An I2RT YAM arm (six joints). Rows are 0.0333 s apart.
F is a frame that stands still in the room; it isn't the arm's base.
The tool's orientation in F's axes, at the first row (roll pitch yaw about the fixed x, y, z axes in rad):
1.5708, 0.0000, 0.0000
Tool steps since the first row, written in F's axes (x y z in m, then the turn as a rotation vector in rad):
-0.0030, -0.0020, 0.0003, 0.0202, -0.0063, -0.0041
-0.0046, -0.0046, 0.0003, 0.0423, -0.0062, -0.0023
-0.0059, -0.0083, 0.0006, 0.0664, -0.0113, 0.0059
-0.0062, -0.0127, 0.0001, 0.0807, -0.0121, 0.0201
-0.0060, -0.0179, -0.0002, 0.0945, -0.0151, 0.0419
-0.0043, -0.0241, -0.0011, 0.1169, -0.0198, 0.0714
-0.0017, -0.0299, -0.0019, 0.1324, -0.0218, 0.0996
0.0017, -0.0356, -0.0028, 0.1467, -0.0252, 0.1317
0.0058, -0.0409, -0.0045, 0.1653, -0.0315, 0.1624
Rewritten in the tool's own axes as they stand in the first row. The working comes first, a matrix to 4 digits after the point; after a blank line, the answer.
The tool's axes in the first row as the columns of a matrix, in F's axes (used below as rounded here):
1.0000, 0.0000, 0.0000
0.0000, 0.0000, -1.0000
0.0000, 1.0000, 0.0000

-0.0030, 0.0003, 0.0020, 0.0202, -0.0041, 0.0063
-0.0046, 0.0003, 0.0046, 0.0423, -0.0023, 0.0062
-0.0059, 0.0006, 0.0083, 0.0664, 0.0059, 0.0113
-0.0062, 0.0001, 0.0127, 0.0807, 0.0201, 0.0121
-0.0060, -0.0002, 0.0179, 0.0945, 0.0419, 0.0151
-0.0043, -0.0011, 0.0241, 0.1169, 0.0714, 0.0198
-0.0017, -0.0019, 0.0299, 0.1324, 0.0996, 0.0218
0.0017, -0.0028, 0.0356, 0.1467, 0.1317, 0.0252
0.0058, -0.0045, 0.0409, 0.1653, 0.1624, 0.0315

